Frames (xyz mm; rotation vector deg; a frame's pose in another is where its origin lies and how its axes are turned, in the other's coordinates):
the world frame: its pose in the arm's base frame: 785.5 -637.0 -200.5 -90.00 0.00 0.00
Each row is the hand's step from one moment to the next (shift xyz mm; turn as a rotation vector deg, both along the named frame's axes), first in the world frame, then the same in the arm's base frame.
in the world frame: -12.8 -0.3 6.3 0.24 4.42 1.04
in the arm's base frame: -12.8 6.3 0.3 0.24 1.04 -4.42
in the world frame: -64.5 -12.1 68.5 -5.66 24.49 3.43
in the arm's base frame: -64.5 68.5 12.1 -5.66 3.43 -24.49
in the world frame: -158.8 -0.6 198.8 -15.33 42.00 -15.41
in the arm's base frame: -158.8 198.8 0.6 -15.33 -15.41 -42.00
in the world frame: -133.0 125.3 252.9 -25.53 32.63 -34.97
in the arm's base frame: -133.0 252.9 -125.3 -25.53 -34.97 -32.63
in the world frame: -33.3 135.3 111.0 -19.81 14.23 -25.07
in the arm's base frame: -33.3 111.0 -135.3 -19.81 -25.07 -14.23
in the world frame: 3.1 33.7 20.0 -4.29 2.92 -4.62
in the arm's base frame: 3.1 20.0 -33.7 -4.29 -4.62 -2.92
